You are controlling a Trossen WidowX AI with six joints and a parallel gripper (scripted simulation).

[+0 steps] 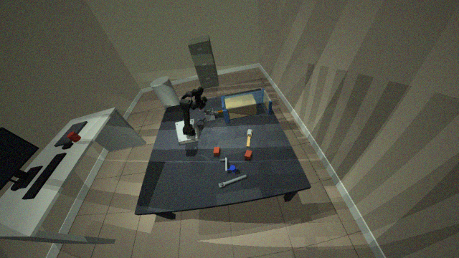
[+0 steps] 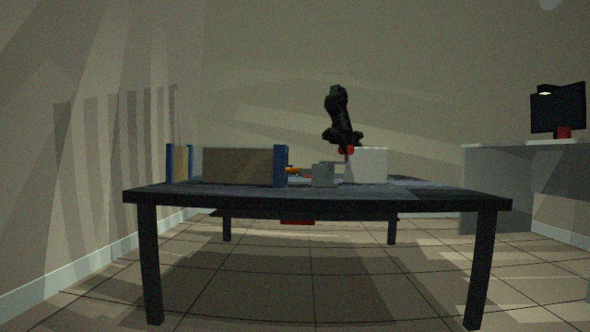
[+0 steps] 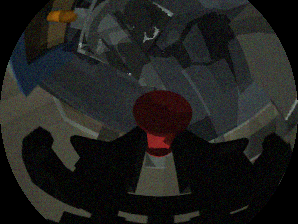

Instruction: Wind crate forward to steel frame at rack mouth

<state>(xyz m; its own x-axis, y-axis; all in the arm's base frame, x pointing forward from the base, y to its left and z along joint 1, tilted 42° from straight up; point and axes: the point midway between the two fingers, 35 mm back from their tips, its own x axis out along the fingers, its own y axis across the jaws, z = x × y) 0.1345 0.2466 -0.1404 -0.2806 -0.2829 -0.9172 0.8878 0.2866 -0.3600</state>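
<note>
The crank arm lies 40 mm ahead of my gripper tip, 30 mm to the right of it and 30 mm below it. Round my gripper tip: grey winch: 100 mm below, 80 mm ahead, 70 mm to the right; red knob: 10 mm to the right, 10 mm ahead; blue frame: 250 mm ahead, 90 mm to the right, 30 mm below.
</note>
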